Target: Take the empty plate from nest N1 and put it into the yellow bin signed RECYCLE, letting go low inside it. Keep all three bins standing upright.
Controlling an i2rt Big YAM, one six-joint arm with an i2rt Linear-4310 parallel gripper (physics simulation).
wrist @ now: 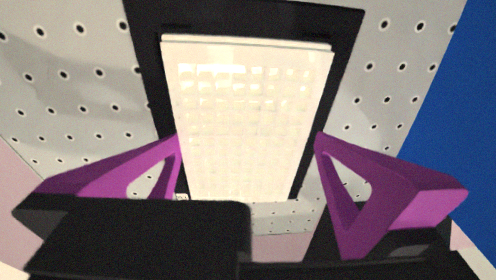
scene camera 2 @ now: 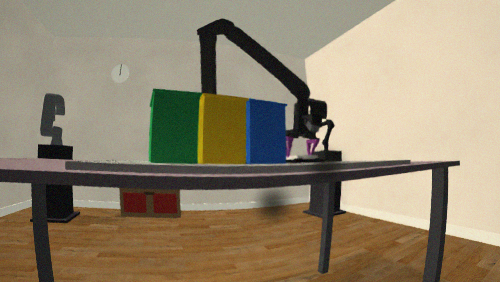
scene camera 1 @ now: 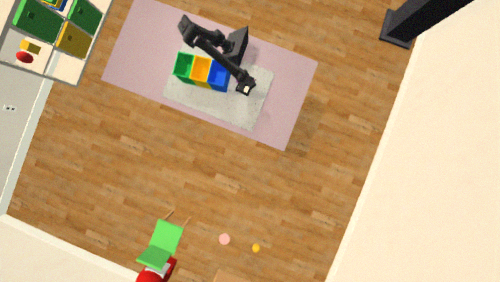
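Where they show: gripper, fingertip midpoint: (wrist: 248, 139); arm's base at its link origin: (scene camera 1: 229, 48).
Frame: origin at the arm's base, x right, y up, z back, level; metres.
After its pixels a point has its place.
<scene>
The pale plate (wrist: 245, 110) {x -0.208, y -0.044, z -0.252 m} (scene camera 2: 303, 157) {x -0.184, y -0.052, z -0.283 m} lies flat in the black nest (wrist: 250, 17) {x -0.202, y -0.058, z -0.296 m}, its grid of wells facing up. My gripper (wrist: 248, 139) {x -0.207, y -0.053, z -0.224 m} (scene camera 2: 301, 146) is open. Its purple fingertips are low, one on each side of the plate's long edges, with nothing held between them; whether they touch the plate cannot be told. The yellow bin (scene camera 1: 201, 68) {x 0.186, y -0.046, z -0.215 m} (scene camera 2: 223, 130) {x 0.122, y 0.016, z -0.358 m} stands upright between the green bin (scene camera 1: 184, 66) {x 0.316, y -0.020, z -0.252 m} (scene camera 2: 175, 127) {x 0.249, y 0.017, z -0.368 m} and the blue bin (scene camera 1: 219, 75) {x 0.028, y -0.067, z -0.218 m} (scene camera 2: 267, 132) {x -0.010, y 0.019, z -0.347 m} (wrist: 455, 100) {x -0.067, y -0.048, z -0.247 m}, which are upright too. The RECYCLE sign and N1 label cannot be read.
The blue bin is the bin nearest my gripper, on the right in the wrist view. The bins and nest stand on a grey perforated board (wrist: 55, 92) {x -0.336, y -0.070, z -0.265 m} (scene camera 1: 200, 102) {x 0.110, y -0.070, z -0.490 m} on the pink table (scene camera 1: 135, 35) {x 0.867, y -0.083, z -0.097 m}. My arm (scene camera 2: 265, 57) {x -0.051, y 0.300, z -0.264 m} reaches past the bins' far side.
</scene>
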